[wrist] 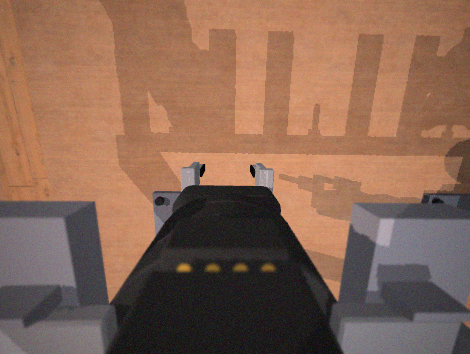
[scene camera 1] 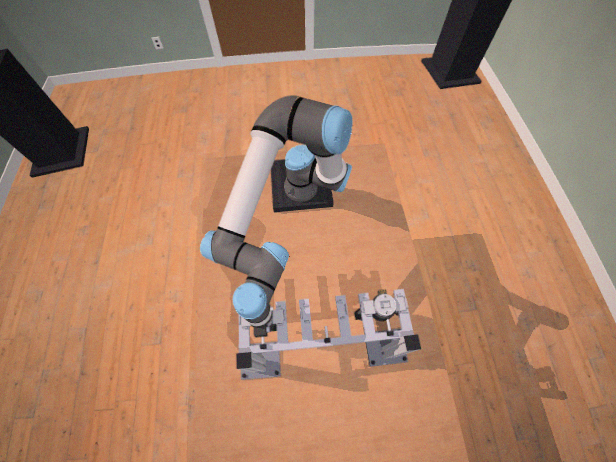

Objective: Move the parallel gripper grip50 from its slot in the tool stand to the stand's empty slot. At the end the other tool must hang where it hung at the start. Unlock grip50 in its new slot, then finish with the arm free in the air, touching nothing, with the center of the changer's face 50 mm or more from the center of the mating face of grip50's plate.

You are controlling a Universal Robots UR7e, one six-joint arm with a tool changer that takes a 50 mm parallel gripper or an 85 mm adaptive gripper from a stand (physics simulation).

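Seen in the pictures: arm's base at its link origin: (scene camera 1: pixel 301 187).
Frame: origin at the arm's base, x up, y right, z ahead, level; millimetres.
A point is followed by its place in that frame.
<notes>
The parallel gripper grip50 (scene camera 1: pixel 260 331) (wrist: pixel 227 170) is in the left slot of the grey tool stand (scene camera 1: pixel 295 346) @(z 686, x 245, y 166 mm), with its black body between two stand arms. Its pale fingers stand apart, open, with nothing between them. The arm's wrist (scene camera 1: pixel 250 300) @(z 594, x 480, y 238 mm) is right above it. The changer's dark block covers most of the plate in the wrist view, with a row of gold contacts showing; whether it is locked cannot be seen. The empty slot is in the middle, between two bare stand arms (scene camera 1: pixel 306 320) @(z 623, x 245, y 120 mm) (scene camera 1: pixel 342 317) @(z 640, x 253, y 17 mm). The other tool (scene camera 1: pixel 385 306) @(z 640, x 251, y -115 mm) hangs in the right slot.
Stand arms (wrist: pixel 45 240) @(z 542, x 245, y 282 mm) (wrist: pixel 410 245) @(z 556, x 245, y 189 mm) flank the tool closely on both sides in the wrist view. Black-capped stand feet (scene camera 1: pixel 244 360) @(z 694, x 279, y 306 mm) (scene camera 1: pixel 412 342) @(z 757, x 279, y -147 mm) are at both ends. The robot's base (scene camera 1: pixel 302 202) @(z 79, x 1, y 11 mm) is behind the stand. Two dark pillars (scene camera 1: pixel 35 120) (scene camera 1: pixel 465 40) stand farther back.
</notes>
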